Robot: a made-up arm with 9 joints. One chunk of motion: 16 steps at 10 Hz.
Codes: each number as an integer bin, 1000 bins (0 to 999) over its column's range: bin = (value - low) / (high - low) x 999, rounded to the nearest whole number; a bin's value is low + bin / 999 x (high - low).
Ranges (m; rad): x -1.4..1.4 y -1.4..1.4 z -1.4..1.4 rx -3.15..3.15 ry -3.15..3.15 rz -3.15..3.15
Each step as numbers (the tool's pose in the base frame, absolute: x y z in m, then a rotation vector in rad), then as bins.
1 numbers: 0.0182 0.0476 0.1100 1.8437 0.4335 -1.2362
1 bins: 506 516 539 792 568 303
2 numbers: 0.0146 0.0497 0.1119 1.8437 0.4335 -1.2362
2 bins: 505 517 539 792 568 303
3 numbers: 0.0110 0.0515 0.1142 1.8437 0.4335 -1.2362
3 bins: 503 518 540 792 568 303
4 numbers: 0.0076 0.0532 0.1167 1.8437 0.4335 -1.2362
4 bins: 502 518 541 792 568 303
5 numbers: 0.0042 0.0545 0.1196 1.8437 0.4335 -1.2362
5 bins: 501 519 542 792 568 303
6 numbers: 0.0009 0.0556 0.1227 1.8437 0.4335 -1.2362
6 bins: 500 519 543 792 568 303
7 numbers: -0.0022 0.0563 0.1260 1.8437 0.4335 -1.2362
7 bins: 499 520 544 792 568 303
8 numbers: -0.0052 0.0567 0.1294 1.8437 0.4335 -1.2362
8 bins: 498 520 546 792 568 303
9 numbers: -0.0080 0.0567 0.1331 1.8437 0.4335 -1.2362
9 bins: 497 520 547 792 568 303
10 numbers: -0.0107 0.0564 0.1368 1.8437 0.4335 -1.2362
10 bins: 496 520 548 792 568 303
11 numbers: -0.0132 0.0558 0.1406 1.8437 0.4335 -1.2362
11 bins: 495 519 550 792 568 303
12 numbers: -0.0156 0.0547 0.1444 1.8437 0.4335 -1.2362
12 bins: 494 519 551 792 568 303
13 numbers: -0.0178 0.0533 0.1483 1.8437 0.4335 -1.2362
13 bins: 493 519 552 792 568 303
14 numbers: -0.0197 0.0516 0.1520 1.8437 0.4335 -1.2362
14 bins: 492 518 554 792 568 303
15 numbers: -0.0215 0.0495 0.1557 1.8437 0.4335 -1.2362
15 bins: 492 517 555 792 568 303
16 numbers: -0.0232 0.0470 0.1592 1.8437 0.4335 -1.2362
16 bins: 491 516 556 792 568 303
